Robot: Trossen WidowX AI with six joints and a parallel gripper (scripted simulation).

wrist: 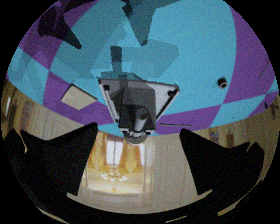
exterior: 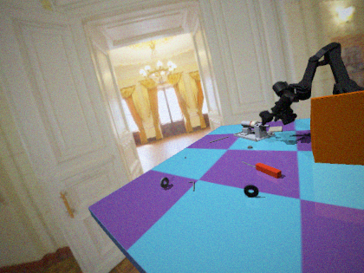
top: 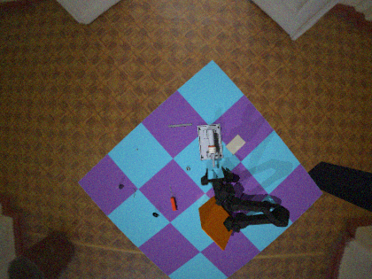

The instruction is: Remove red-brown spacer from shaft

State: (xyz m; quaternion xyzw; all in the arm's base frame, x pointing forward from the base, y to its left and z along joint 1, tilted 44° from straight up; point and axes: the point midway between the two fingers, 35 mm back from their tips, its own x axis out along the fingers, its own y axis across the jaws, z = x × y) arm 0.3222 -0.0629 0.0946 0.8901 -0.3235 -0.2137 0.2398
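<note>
Right now the thin shaft is 8 cm ahead of my gripper tip, 4 cm to the right of it and 2 cm below it. Also, from my gripper tip: card (21 cm to the right, 9 cm below, 2 cm ahead).
</note>
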